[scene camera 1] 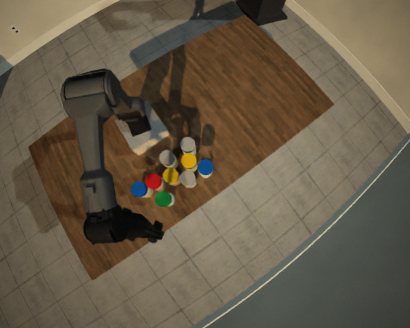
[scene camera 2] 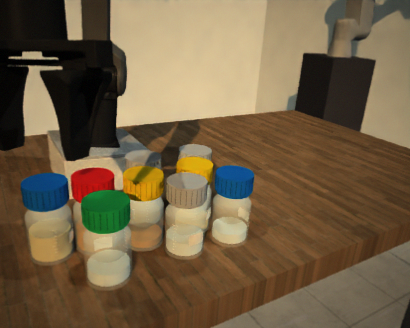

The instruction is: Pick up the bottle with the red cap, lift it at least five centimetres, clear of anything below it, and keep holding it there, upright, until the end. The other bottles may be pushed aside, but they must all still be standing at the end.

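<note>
The red-capped bottle [scene camera 1: 153,181] [scene camera 2: 93,186] stands upright on the wooden table, between a blue-capped bottle [scene camera 1: 139,189] [scene camera 2: 45,192] and a yellow-capped bottle [scene camera 1: 170,176] [scene camera 2: 143,182]. A green-capped bottle [scene camera 1: 163,199] [scene camera 2: 106,212] stands in front of it and hides part of its body in the scene camera 2 view. My gripper [scene camera 1: 159,233] [scene camera 2: 42,151] is open and empty, its fingers apart. It is above the table near its front edge, to the side of the bottles in the scene camera 1 view, and its tips are higher than the caps in the scene camera 2 view.
Beyond the yellow-capped bottle stand another yellow-capped bottle [scene camera 1: 189,161] [scene camera 2: 194,167], a second blue-capped bottle [scene camera 1: 205,167] [scene camera 2: 234,181] and several grey-capped bottles, one at the front [scene camera 1: 188,178] [scene camera 2: 186,190]. The arm's pale base block [scene camera 1: 142,146] is behind them.
</note>
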